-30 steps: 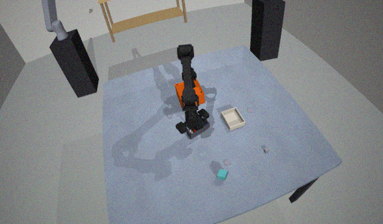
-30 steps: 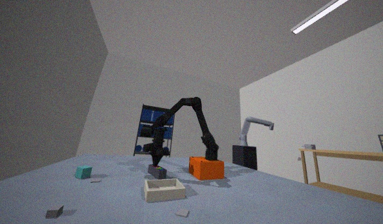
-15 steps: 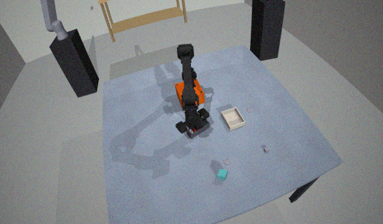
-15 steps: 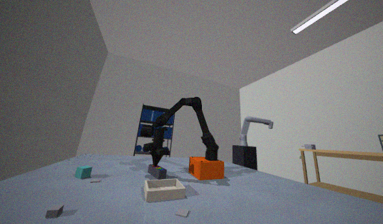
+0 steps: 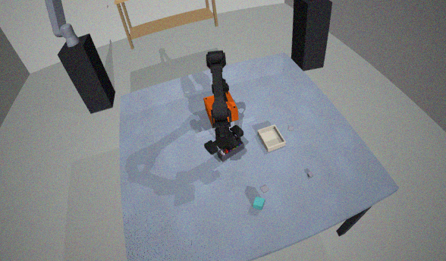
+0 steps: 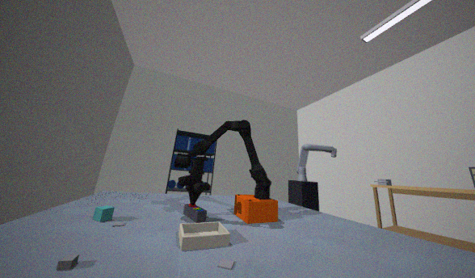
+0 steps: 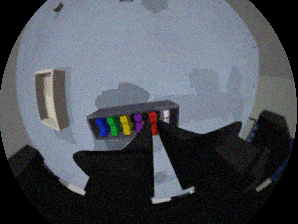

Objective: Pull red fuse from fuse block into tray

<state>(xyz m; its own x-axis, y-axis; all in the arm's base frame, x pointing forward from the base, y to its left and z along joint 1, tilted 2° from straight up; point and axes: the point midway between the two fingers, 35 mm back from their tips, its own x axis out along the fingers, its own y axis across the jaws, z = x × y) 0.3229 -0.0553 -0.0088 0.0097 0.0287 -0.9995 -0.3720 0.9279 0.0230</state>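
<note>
Right now the purple fuse is 2 cm to the left of my gripper tip, 2 cm below it and 1 cm behind it. The rest, counted from my gripper tip: beige tray: 25 cm to the left, 4 cm below, 2 cm behind; white fuse: 2 cm to the right, 2 cm below, 1 cm ahead; red fuse: 1 cm below.
</note>
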